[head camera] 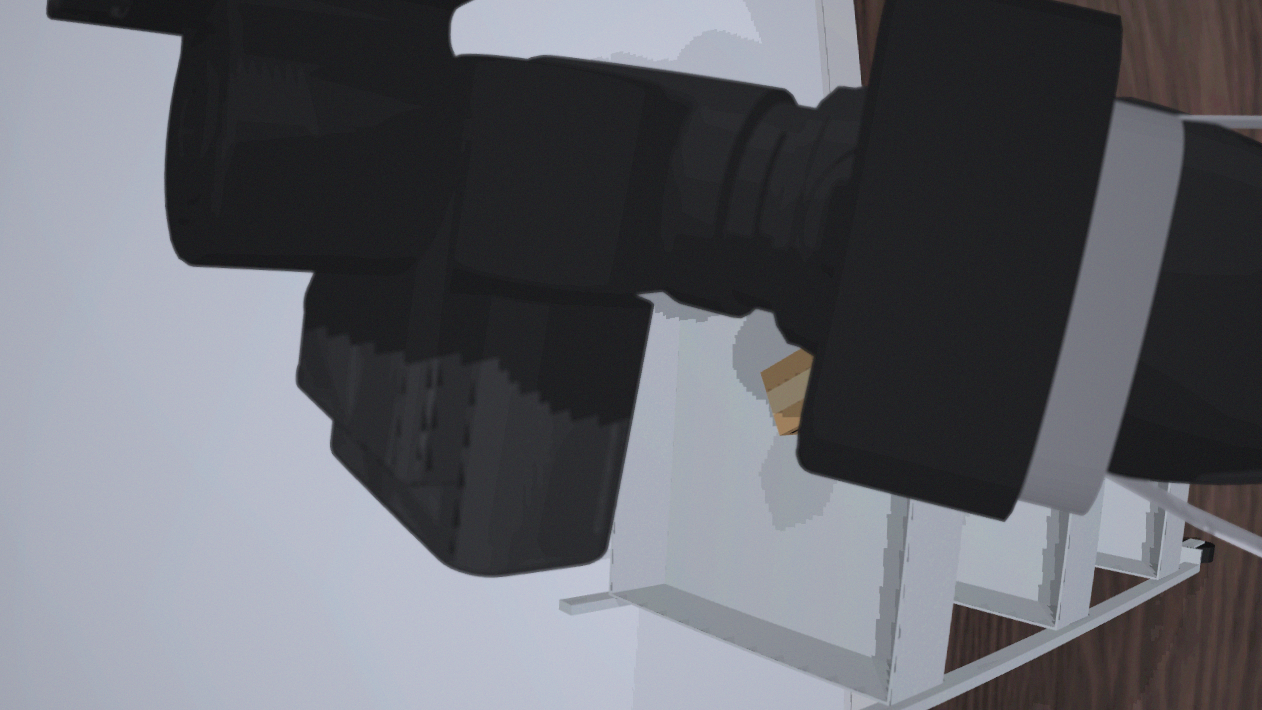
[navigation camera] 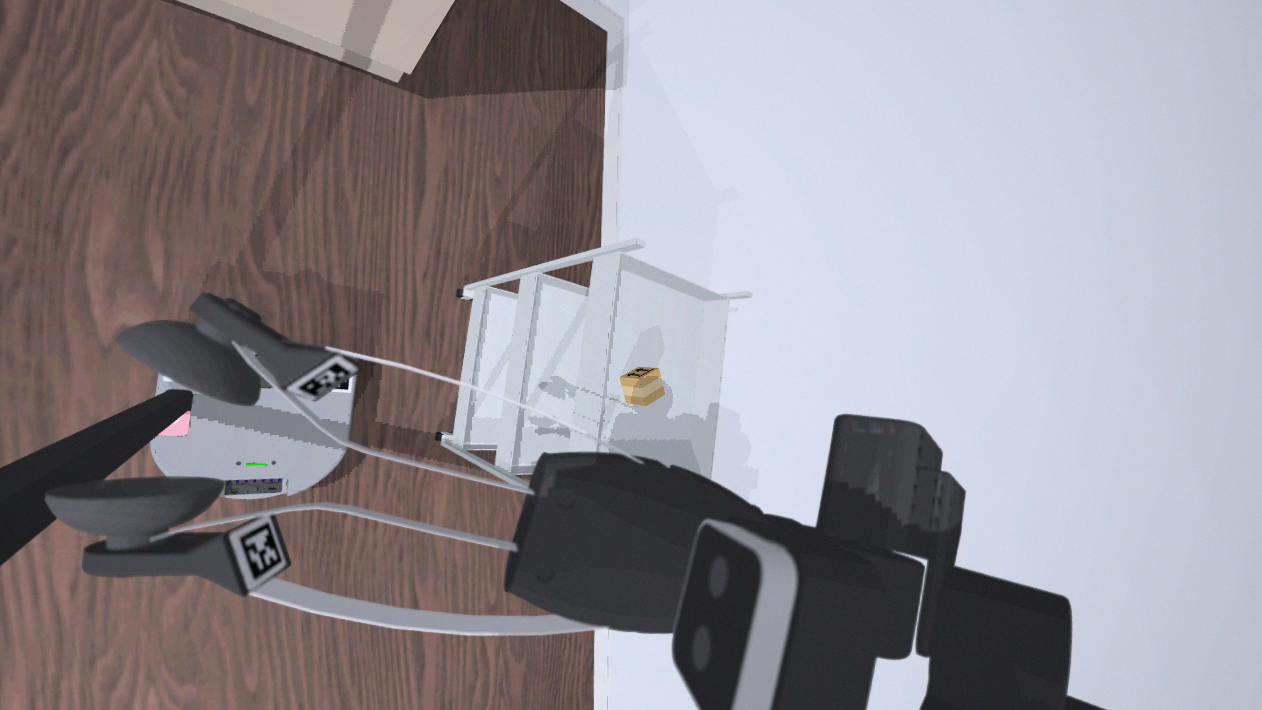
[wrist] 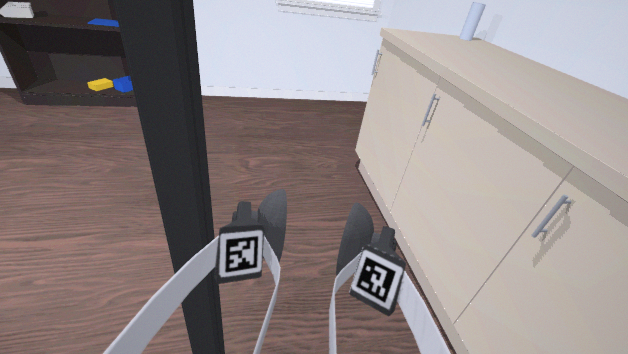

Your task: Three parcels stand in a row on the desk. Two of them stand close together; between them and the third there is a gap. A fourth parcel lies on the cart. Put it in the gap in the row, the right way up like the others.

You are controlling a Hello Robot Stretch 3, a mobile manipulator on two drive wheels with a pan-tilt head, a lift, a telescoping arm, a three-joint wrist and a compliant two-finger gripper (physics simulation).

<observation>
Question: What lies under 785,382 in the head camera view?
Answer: A brown cardboard parcel.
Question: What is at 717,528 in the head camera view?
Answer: A white cart.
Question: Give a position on a dark shelf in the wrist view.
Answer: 53,65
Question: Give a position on a brown cardboard parcel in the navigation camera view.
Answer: At 642,386
</observation>
